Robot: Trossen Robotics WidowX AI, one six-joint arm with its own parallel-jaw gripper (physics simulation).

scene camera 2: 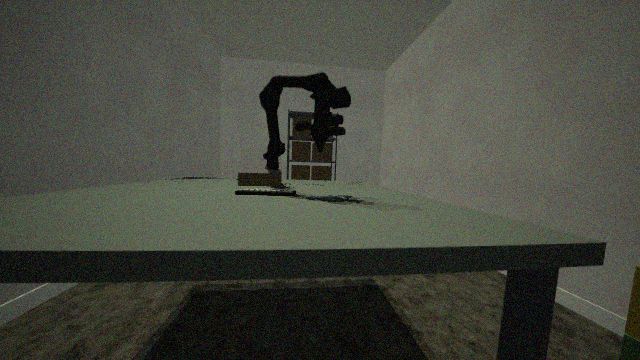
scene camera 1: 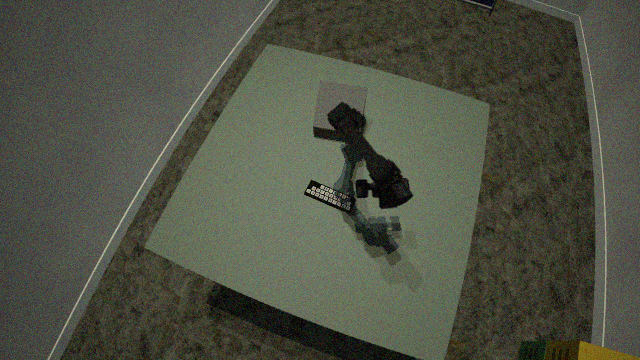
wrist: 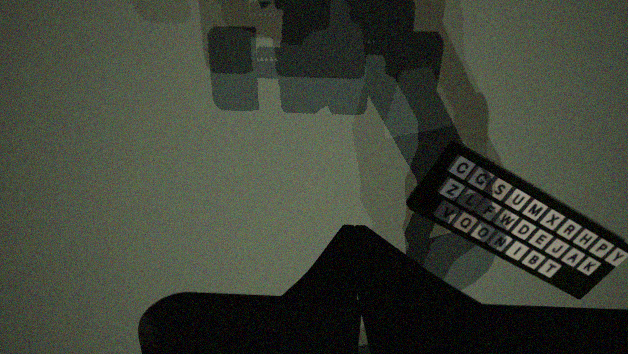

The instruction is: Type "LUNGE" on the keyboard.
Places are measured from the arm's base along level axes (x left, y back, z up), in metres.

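Pixels of known places: gripper, fingertip midpoint: [scene camera 2: 320, 152] [wrist: 352, 236]; arm's base, link origin: [scene camera 2: 272, 165].
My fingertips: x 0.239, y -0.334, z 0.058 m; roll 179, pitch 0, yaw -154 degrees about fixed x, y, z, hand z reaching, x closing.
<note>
Ahead of a thing's pixels: the offset from my fingertips to its top centre. Level surfaces: height alone.
The black keyboard {dz -0.146, dx -0.194, dy -0.008 m} [scene camera 1: 329, 196] [scene camera 2: 265, 192] [wrist: 570, 281] lies flat on the table, with white letter keys. In the wrist view it is at the right, slanting down to the right. The keys L {dz -0.146, dx -0.129, dy -0.010 m} [wrist: 470, 199], U {dz -0.146, dx -0.165, dy -0.029 m} [wrist: 517, 200], N {dz -0.146, dx -0.179, dy +0.011 m} [wrist: 499, 242], G {dz -0.146, dx -0.124, dy -0.030 m} [wrist: 481, 178] and E {dz -0.146, dx -0.209, dy -0.008 m} [wrist: 540, 239] show there; L and N lie in the arm's shadow. My gripper [scene camera 2: 320, 148] [wrist: 352, 236] is shut and empty, pointing down high above the table. In the wrist view its tips appear left of the keyboard. In scene camera 1 the tips are hidden under the arm.
A pale block [scene camera 1: 341, 95] [scene camera 2: 257, 179] stands by the arm's base on the table {dz -0.162 m} [scene camera 1: 240, 150] [scene camera 2: 150, 225]. A shelf unit [scene camera 2: 288, 150] with brown boxes stands beyond the table. A yellow and green object [scene camera 1: 610, 353] shows at the lower right corner. Arm shadows cross the keyboard's left part in the wrist view.
</note>
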